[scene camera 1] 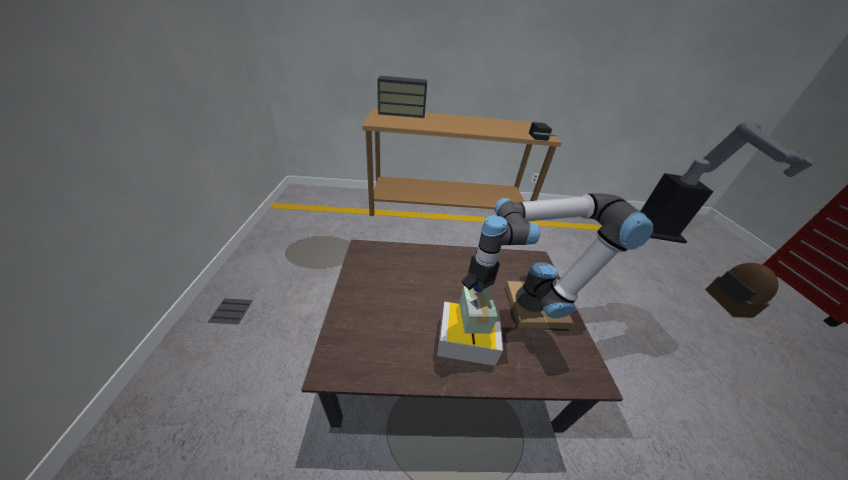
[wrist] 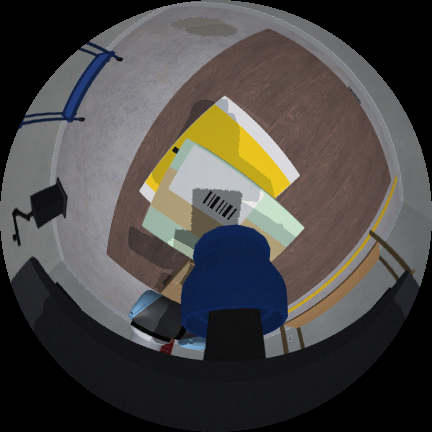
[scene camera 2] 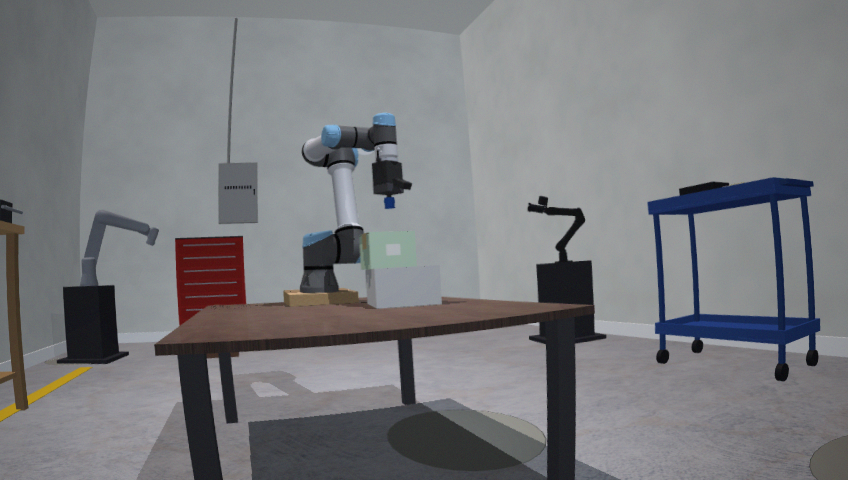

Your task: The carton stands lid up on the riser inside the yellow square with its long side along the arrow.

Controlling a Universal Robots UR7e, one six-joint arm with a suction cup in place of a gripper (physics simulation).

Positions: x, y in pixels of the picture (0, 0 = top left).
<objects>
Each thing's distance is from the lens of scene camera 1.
pale green carton (scene camera 1: 478, 312): 1.14 m
riser (scene camera 1: 453, 343): 1.19 m
</objects>
